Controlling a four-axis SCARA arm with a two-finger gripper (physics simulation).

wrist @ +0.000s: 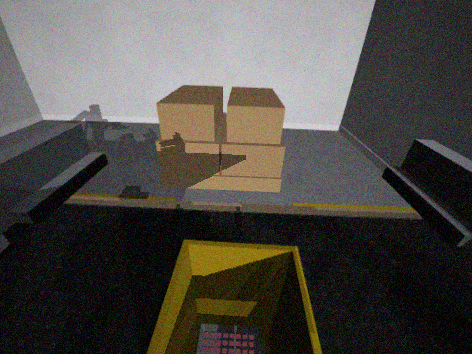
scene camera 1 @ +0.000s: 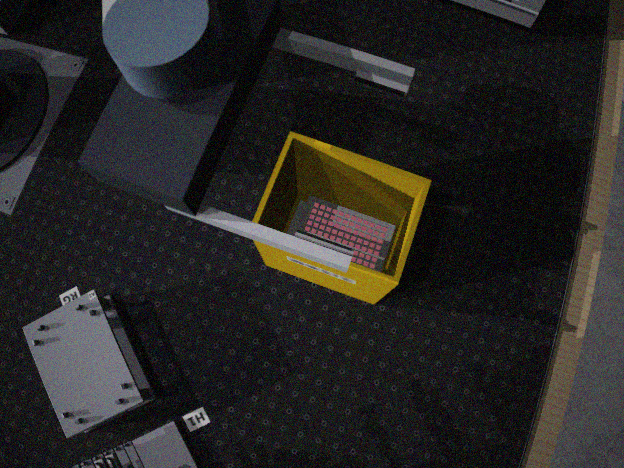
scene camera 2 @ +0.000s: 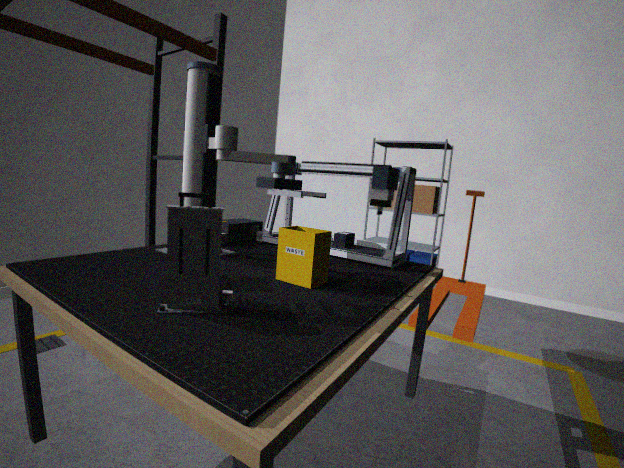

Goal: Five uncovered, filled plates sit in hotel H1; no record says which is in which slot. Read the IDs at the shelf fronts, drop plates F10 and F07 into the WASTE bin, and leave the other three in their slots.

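Frame: origin at the arm's base, x ahead, y left, z up, level; millimetres.
Seen in the pictures: gripper, fingertip midpoint: [wrist: 244,150] [scene camera 1: 383,165] [scene camera 2: 314,195].
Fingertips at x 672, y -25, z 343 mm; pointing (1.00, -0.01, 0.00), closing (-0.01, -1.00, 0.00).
Observation:
Pixels of each thing's top centre, then the offset from my fingertips to it. "spot": a spot on its surface instead.
- yellow WASTE bin at its top centre: [wrist: 236,329] [scene camera 1: 342,204] [scene camera 2: 305,229] 26 mm back, 1 mm right, 130 mm down
- grey plate with pink wells, top centre: [scene camera 1: 343,237] 17 mm back, 6 mm left, 295 mm down
- hotel H1 at a spot on its surface: [scene camera 1: 161,443] spot: 158 mm back, 342 mm right, 322 mm down
- H1 label at a spot on its surface: [scene camera 1: 195,419] spot: 126 mm back, 294 mm right, 330 mm down
- dark tower at a spot on its surface: [scene camera 2: 195,236] spot: 80 mm back, 466 mm right, 124 mm down
My gripper [scene camera 1: 381,170] [scene camera 2: 313,194] [wrist: 244,150] is open and empty, its two fingers wide apart above the yellow WASTE bin [scene camera 1: 370,289] [scene camera 2: 297,266] [wrist: 172,300]. A grey plate with pink wells [scene camera 1: 322,221] [wrist: 227,342] lies low inside the bin; its ID cannot be read, and I cannot tell how many plates are stacked there. Part of hotel H1 [scene camera 1: 161,443] shows at the bottom left of scene camera 1, by the H1 label [scene camera 1: 195,419]. In scene camera 2 the hotel appears as a dark tower [scene camera 2: 195,236]. Its slots and shelf-front IDs are not readable.
A grey stand [scene camera 1: 80,362] with small posts, labelled RG, is beside the hotel. A gantry device [scene camera 2: 405,216] stands behind the bin. The arm's column [scene camera 2: 196,130] rises behind the tower. Cardboard boxes [wrist: 250,160] stand beyond the table edge [scene camera 1: 559,372].

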